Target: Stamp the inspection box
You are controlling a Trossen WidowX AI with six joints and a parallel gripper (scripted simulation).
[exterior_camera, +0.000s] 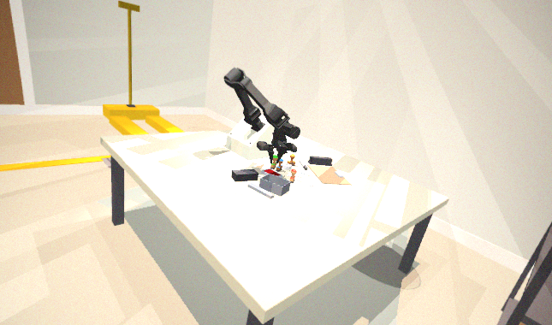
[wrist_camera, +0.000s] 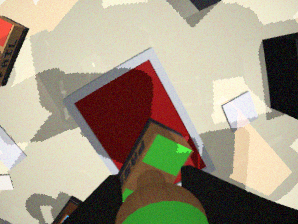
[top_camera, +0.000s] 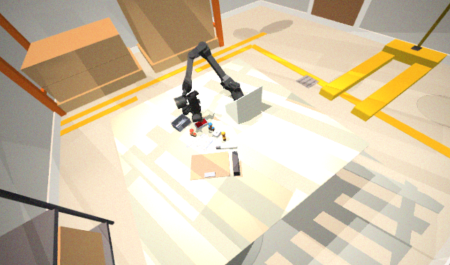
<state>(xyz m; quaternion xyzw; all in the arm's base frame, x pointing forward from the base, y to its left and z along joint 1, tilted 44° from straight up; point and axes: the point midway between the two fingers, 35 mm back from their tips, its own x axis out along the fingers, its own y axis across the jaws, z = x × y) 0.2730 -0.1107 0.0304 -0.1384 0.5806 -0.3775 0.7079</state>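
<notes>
My gripper tip is now 6 cm above the red ink pad. The rest, counted from my gripper tip: blue stamp 8 cm to the left, 4 cm below, 4 cm behind; red stamp 9 cm ahead, 5 cm to the left, 4 cm below; green stamp right at my gripper tip.
</notes>
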